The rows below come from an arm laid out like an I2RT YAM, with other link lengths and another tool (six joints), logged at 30 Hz.
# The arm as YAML. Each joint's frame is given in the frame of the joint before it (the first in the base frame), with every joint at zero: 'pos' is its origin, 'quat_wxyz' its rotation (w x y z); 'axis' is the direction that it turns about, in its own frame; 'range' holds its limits. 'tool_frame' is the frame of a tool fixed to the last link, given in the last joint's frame.
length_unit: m
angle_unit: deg
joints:
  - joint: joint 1
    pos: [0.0, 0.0, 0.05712]
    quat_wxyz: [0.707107, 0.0, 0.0, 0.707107]
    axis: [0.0, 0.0, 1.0]
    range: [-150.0, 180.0]
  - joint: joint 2
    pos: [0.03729, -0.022, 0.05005]
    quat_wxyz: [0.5, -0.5, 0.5, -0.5]
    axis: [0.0, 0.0, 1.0]
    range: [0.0, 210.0]
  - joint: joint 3
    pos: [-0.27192, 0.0, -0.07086]
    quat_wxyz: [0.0, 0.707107, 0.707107, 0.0]
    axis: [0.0, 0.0, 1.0]
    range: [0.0, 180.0]
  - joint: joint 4
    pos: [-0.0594, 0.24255, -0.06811]
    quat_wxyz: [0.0, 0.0, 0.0, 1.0]
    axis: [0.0, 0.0, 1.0]
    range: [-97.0, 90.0]
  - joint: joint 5
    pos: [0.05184, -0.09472, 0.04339]
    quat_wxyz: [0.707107, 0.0, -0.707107, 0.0]
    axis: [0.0, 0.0, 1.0]
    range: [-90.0, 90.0]
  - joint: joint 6
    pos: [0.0, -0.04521, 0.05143]
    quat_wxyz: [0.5, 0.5, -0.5, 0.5]
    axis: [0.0, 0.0, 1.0]
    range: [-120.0, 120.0]
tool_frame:
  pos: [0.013, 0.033, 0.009]
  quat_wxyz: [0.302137, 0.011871, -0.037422, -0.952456]
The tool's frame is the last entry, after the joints.
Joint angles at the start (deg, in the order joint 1, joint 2, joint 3, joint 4, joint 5, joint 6): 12.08 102.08 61.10 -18.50 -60.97 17.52
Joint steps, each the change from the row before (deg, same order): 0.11 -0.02 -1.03 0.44 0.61 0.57; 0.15 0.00 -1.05 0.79 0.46 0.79; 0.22 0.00 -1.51 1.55 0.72 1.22; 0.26 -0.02 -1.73 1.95 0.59 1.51; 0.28 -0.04 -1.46 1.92 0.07 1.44; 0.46 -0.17 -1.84 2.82 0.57 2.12; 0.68 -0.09 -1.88 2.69 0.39 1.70; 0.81 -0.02 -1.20 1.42 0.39 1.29; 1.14 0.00 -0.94 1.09 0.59 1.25; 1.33 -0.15 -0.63 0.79 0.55 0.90; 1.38 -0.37 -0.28 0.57 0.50 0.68; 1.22 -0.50 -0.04 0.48 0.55 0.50
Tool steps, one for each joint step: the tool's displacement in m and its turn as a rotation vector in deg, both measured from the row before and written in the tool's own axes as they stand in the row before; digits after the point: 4 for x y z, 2 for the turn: -0.0010 0.0050 0.0016 -0.62 0.30 1.00; -0.0008 0.0045 0.0018 -0.42 0.24 0.93; -0.0007 0.0060 0.0027 -0.47 0.50 1.05; -0.0009 0.0063 0.0029 -0.31 0.44 1.16; -0.0012 0.0045 0.0024 0.08 0.04 0.89; -0.0014 0.0046 0.0034 0.06 0.50 0.90; -0.0026 0.0053 0.0043 -0.02 0.07 0.63; -0.0030 0.0038 0.0045 -0.37 -0.19 0.74; -0.0038 0.0029 0.0059 -0.63 -0.29 0.63; -0.0048 0.0011 0.0062 -0.61 -0.47 0.06; -0.0054 -0.0014 0.0057 -0.42 -0.52 -0.47; -0.0049 -0.0030 0.0046 -0.21 -0.31 -0.82
